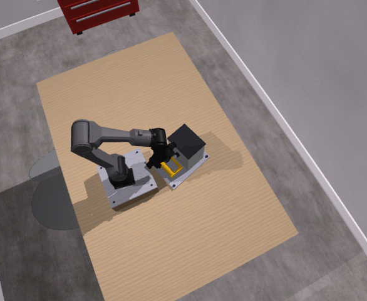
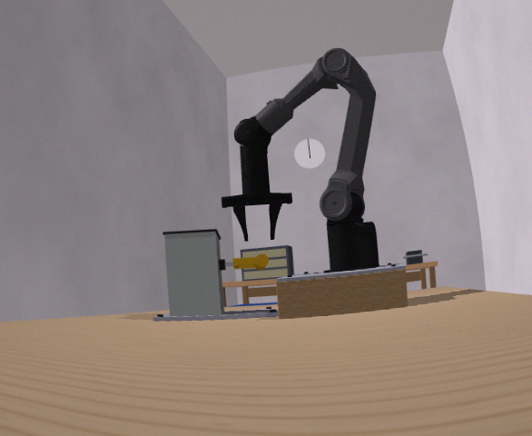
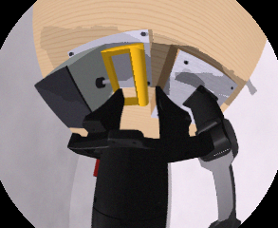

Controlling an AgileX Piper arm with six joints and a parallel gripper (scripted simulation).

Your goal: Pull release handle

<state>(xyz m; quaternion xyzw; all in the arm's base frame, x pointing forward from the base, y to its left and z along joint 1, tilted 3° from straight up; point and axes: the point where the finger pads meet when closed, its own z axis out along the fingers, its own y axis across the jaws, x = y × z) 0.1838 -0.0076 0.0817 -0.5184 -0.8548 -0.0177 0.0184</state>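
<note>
The release handle lies 5 cm ahead of my hand, 3 cm to the left of it and 5 cm below it. Also, from my hand: grey baseplate 8 cm ahead, 4 cm to the left, 15 cm below.
</note>
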